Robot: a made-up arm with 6 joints. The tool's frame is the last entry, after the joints.
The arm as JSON. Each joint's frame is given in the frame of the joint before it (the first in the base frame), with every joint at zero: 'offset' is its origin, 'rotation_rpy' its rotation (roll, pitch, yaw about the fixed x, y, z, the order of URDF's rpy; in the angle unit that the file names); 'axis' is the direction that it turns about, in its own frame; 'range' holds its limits. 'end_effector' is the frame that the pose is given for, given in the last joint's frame.
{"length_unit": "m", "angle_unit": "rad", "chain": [
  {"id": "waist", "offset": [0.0, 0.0, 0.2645], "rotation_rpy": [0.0, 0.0, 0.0], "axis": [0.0, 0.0, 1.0], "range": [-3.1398, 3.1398]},
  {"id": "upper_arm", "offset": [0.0, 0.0, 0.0], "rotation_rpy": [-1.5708, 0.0, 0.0], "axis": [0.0, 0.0, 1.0], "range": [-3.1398, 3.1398]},
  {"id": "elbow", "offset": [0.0, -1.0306, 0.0], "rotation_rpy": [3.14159, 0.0, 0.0], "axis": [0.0, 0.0, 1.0], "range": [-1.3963, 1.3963]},
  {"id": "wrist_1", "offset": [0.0, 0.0, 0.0], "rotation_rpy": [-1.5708, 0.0, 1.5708], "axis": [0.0, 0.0, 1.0], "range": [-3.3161, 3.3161]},
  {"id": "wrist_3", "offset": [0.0, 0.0, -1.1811], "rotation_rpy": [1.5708, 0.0, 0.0], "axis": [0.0, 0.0, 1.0], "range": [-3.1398, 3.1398]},
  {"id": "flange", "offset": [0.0, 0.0, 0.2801], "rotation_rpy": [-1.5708, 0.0, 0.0], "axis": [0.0, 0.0, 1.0], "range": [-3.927, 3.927]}
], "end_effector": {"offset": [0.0, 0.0, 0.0], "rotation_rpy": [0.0, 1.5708, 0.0]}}
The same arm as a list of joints. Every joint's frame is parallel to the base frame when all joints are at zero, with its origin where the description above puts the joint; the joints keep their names.
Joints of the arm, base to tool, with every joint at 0 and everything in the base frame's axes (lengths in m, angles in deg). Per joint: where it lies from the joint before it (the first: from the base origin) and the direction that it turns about. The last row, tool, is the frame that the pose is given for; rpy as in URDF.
waist: axis +z xyz 0 0 0.2645
upper_arm: axis +y xyz 0 0 0
elbow: axis -y xyz 0 0 1.0306
wrist_1: axis -x xyz 0 0 0
wrist_3: axis -y xyz 1.1811 0 0
flange: axis -x xyz 0 -0.2801 0
tool: xyz 0 0 0 rpy 0 0 0
Joint limits (deg, base to tool): -179.9..179.9 -179.9..179.9 -80..80 -190..190 -179.9..179.9 -225..225

